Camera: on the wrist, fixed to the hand. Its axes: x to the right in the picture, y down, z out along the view.
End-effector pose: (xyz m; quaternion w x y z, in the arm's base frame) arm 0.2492 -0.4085 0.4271 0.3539 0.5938 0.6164 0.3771
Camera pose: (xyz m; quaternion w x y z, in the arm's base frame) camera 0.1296 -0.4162 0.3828 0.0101 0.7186 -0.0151 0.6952
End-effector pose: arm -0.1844 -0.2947 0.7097 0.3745 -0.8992 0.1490 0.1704
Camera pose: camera -0.1328 -0.2921 0.8266 0.0490 0.6026 -0.7430 -0.2869
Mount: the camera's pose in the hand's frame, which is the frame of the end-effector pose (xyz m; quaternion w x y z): -0.0029 -0.0949 -0.0855 0.6831 -0.1859 0.1303 0.6941
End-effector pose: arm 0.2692 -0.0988 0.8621 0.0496 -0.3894 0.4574 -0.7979
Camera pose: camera 0.2405 0.0163 0.9096 0.4557 0.1462 0.7376 -0.4764
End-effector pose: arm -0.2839 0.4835 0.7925 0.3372 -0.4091 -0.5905 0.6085
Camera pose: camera -0.2129 0.5259 0.8899 0.1911 0.8313 0.1886 -0.4866
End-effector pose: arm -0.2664 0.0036 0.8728 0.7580 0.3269 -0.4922 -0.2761
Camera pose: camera -0.1974 -0.0353 0.7725 0.8344 -0.2233 -0.4131 0.2886
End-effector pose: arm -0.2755 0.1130 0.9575 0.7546 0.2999 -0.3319 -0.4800
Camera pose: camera -0.2588 0.0930 0.8324 0.9477 -0.1033 -0.2473 0.1733
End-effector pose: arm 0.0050 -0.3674 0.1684 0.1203 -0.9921 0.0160 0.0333
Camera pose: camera 0.0112 -0.2957 0.2740 0.1275 0.6933 -0.7090 0.0200
